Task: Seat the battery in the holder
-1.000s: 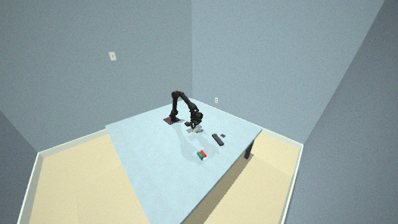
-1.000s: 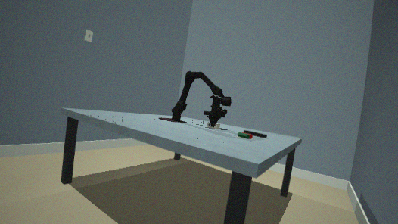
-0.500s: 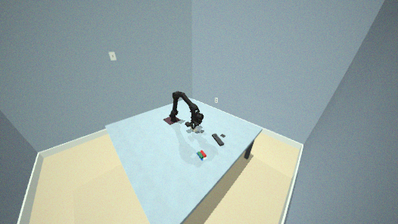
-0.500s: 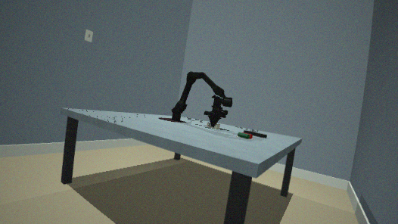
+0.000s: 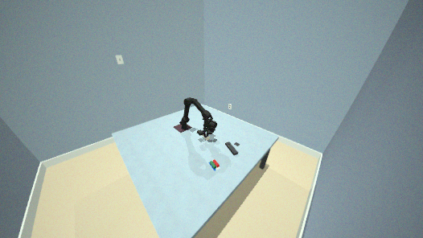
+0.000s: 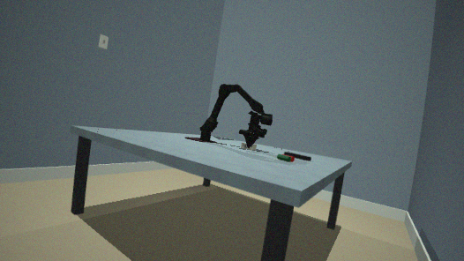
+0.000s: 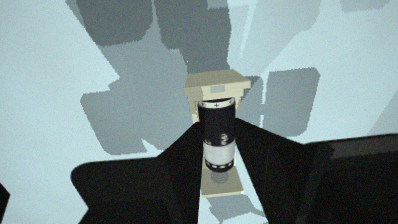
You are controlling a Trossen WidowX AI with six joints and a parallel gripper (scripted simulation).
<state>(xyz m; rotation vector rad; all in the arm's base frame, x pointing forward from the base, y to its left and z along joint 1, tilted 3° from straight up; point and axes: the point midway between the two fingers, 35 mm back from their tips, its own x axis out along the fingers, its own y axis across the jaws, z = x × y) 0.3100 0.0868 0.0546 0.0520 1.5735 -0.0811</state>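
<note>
My gripper tip is now 1 cm below the battery. Round my gripper tip: small black piece (27 cm ahead, 18 cm to the left, 1 cm below); then black bar (28 cm ahead, 8 cm to the left).
</note>
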